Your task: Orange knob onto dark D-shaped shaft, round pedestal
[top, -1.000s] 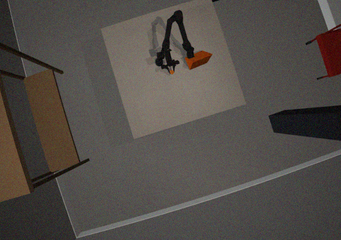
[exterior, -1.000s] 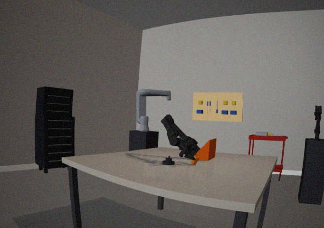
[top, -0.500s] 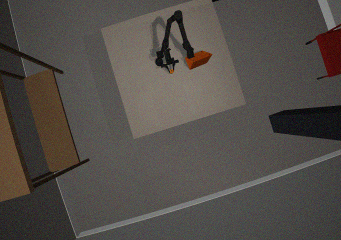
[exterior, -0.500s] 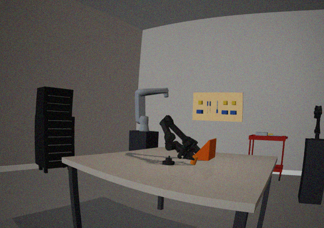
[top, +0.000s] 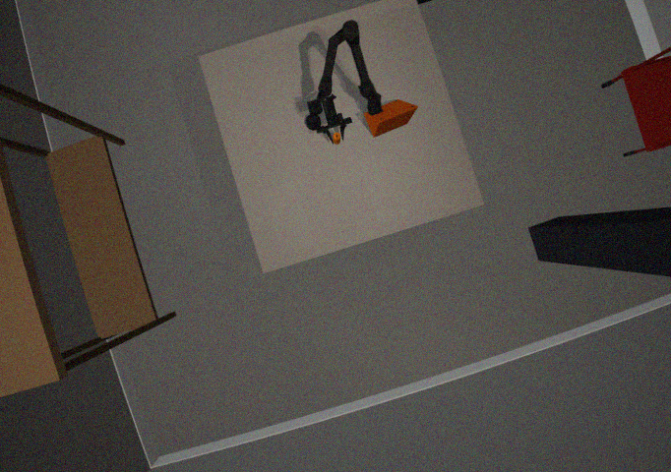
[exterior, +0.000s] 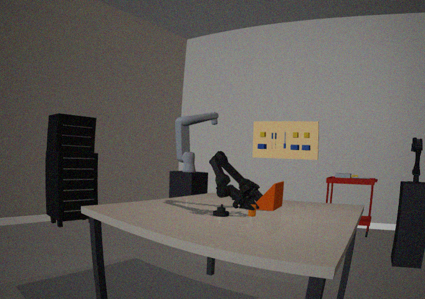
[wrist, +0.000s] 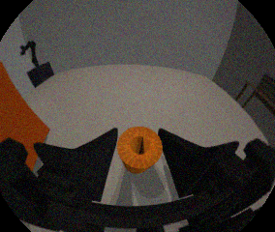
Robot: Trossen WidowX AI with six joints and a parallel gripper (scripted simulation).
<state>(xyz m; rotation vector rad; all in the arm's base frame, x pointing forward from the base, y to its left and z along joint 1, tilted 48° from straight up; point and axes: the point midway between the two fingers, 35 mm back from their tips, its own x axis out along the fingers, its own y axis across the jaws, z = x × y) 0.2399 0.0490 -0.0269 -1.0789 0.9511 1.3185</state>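
My gripper tip is now 30 mm to the left of the orange knob and 10 mm above it. From my gripper tip the other things lie so: dark round pedestal (90 mm ahead, 160 mm to the right, 10 mm below).
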